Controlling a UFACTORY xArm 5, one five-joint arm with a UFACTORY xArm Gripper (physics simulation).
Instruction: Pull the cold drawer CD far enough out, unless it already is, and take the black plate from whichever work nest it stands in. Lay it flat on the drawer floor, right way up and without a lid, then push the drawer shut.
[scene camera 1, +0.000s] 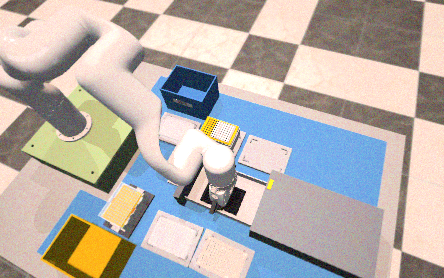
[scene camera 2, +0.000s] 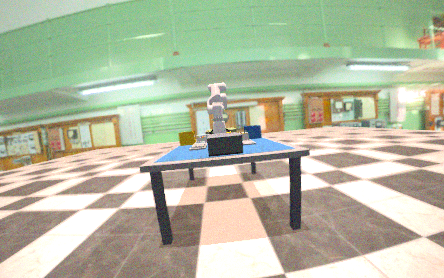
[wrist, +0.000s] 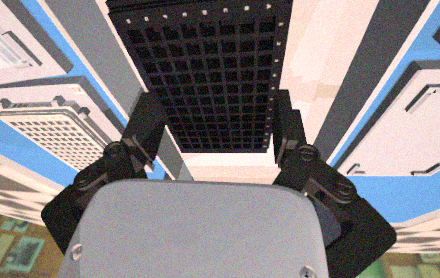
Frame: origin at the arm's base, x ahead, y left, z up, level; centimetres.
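Where they show: gripper, fingertip midpoint: (wrist: 215, 105); arm's base, origin of the base link: (scene camera 1: 75, 127).
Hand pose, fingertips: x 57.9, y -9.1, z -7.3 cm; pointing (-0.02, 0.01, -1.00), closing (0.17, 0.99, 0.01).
Things, the pixels of their top centre, and the offset from my fingertips.
- black plate, middle of its top: (wrist: 213, 106) (scene camera 1: 222, 194) dx -0.5, dy +0.1, dz +0.6 cm
- white plate, middle of its top: (scene camera 1: 171, 236) dx -12.5, dy -16.2, dz -0.3 cm
- beige plate, middle of its top: (wrist: 75, 151) (scene camera 1: 221, 258) dx +4.1, dy -18.2, dz -0.4 cm
- yellow rack, middle of its top: (scene camera 1: 218, 129) dx -7.7, dy +21.2, dz +4.7 cm
- bare nest, middle of its top: (wrist: 430, 145) (scene camera 1: 265, 154) dx +9.9, dy +18.4, dz -1.2 cm
- blue bin, middle of its top: (scene camera 1: 188, 82) (scene camera 2: 251, 125) dx -23.5, dy +36.4, dz +9.0 cm
- orange bin, middle of its top: (scene camera 1: 80, 249) (scene camera 2: 187, 132) dx -32.7, dy -26.7, dz +9.0 cm
The black plate (scene camera 1: 237, 201) (wrist: 215, 75) is level, wells up and without a lid, inside the walls of the open drawer (scene camera 1: 256, 188) (wrist: 312, 60). My gripper (scene camera 1: 220, 202) (wrist: 215, 105) is shut on the black plate, one finger on each long side. In scene camera 1 the wrist hides part of the plate and one finger. I cannot tell whether the plate's underside touches the drawer floor. The drawer sticks out of the grey cabinet (scene camera 1: 320, 217) (scene camera 2: 225, 145), its dark front toward the robot base. The drawer's inside does not show in scene camera 2.
A white plate (scene camera 1: 175, 235) and a beige plate (scene camera 1: 222, 254) (wrist: 55, 132) sit in nests on one side. A yellow rack (scene camera 1: 220, 131) and a bare nest (scene camera 1: 265, 154) (wrist: 395, 125) are on the other. A blue bin (scene camera 1: 172, 100) and an orange bin (scene camera 1: 100, 250) stand farther off.
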